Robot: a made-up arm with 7 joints. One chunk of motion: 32 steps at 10 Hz.
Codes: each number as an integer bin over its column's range. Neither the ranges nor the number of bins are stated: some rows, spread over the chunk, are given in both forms.
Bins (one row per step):
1: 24 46 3 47 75 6 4
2: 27 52 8 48 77 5 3
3: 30 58 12 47 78 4 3
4: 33 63 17 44 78 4 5
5: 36 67 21 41 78 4 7
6: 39 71 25 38 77 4 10
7: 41 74 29 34 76 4 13
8: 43 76 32 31 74 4 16
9: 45 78 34 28 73 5 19
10: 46 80 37 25 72 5 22
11: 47 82 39 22 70 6 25
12: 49 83 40 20 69 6 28
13: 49 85 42 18 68 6 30
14: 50 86 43 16 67 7 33
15: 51 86 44 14 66 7 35
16: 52 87 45 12 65 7 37
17: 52 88 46 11 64 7 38
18: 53 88 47 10 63 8 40
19: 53 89 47 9 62 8 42
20: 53 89 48 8 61 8 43
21: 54 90 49 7 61 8 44
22: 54 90 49 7 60 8 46
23: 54 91 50 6 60 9 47
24: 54 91 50 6 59 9 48
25: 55 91 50 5 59 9 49
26: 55 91 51 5 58 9 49
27: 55 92 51 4 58 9 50
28: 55 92 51 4 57 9 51
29: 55 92 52 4 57 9 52
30: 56 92 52 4 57 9 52
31: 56 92 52 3 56 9 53
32: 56 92 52 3 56 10 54
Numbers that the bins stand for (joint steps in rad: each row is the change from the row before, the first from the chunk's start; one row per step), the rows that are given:
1: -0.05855 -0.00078 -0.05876 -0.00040 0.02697 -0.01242 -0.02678
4: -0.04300 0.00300 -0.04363 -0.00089 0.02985 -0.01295 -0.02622
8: -0.02573 0.00589 -0.02741 -0.00299 0.02601 -0.01295 -0.02011
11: -0.01882 0.00722 -0.01985 -0.00444 0.02217 -0.01242 -0.01511
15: -0.01191 0.00811 -0.01444 -0.00574 0.01833 -0.01216 -0.00956
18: -0.00845 0.00856 -0.01120 -0.00638 0.01545 -0.01190 -0.00678
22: -0.00673 0.00900 -0.00904 -0.00687 0.01258 -0.01190 -0.00344
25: -0.00500 0.00922 -0.00796 -0.00719 0.01162 -0.01164 -0.00178
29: -0.00500 0.00944 -0.00580 -0.00735 0.00970 -0.01164 -0.00011
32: -0.00327 0.00944 -0.00580 -0.00752 0.00874 -0.01137 0.00100
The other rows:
2: -0.05336 0.00056 -0.05335 -0.00024 0.02889 -0.01269 -0.02733
3: -0.04818 0.00189 -0.04903 -0.00040 0.02985 -0.01295 -0.02733
5: -0.03782 0.00389 -0.03930 -0.00137 0.02985 -0.01295 -0.02511
6: -0.03264 0.00478 -0.03498 -0.00186 0.02889 -0.01295 -0.02344
7: -0.02918 0.00544 -0.03066 -0.00251 0.02793 -0.01295 -0.02178
9: -0.02227 0.00633 -0.02525 -0.00347 0.02505 -0.01269 -0.01844
10: -0.02055 0.00678 -0.02201 -0.00396 0.02409 -0.01269 -0.01678
12: -0.01536 0.00744 -0.01877 -0.00477 0.02121 -0.01242 -0.01344
13: -0.01536 0.00789 -0.01661 -0.00509 0.02025 -0.01242 -0.01233
14: -0.01364 0.00811 -0.01553 -0.00541 0.01929 -0.01216 -0.01067
16: -0.01018 0.00833 -0.01336 -0.00606 0.01737 -0.01216 -0.00844
17: -0.01018 0.00856 -0.01228 -0.00622 0.01641 -0.01216 -0.00789
19: -0.00845 0.00878 -0.01120 -0.00655 0.01449 -0.01190 -0.00567
20: -0.00845 0.00878 -0.01012 -0.00671 0.01354 -0.01190 -0.00511
21: -0.00673 0.00900 -0.00904 -0.00687 0.01354 -0.01190 -0.00456
23: -0.00673 0.00922 -0.00796 -0.00703 0.01258 -0.01164 -0.00289
24: -0.00673 0.00922 -0.00796 -0.00703 0.01162 -0.01164 -0.00233
26: -0.00500 0.00922 -0.00688 -0.00719 0.01066 -0.01164 -0.00178
27: -0.00500 0.00944 -0.00688 -0.00735 0.01066 -0.01164 -0.00122
28: -0.00500 0.00944 -0.00688 -0.00735 0.00970 -0.01164 -0.00067
30: -0.00327 0.00944 -0.00580 -0.00735 0.00970 -0.01164 -0.00011
31: -0.00327 0.00944 -0.00580 -0.00752 0.00874 -0.01164 0.00044

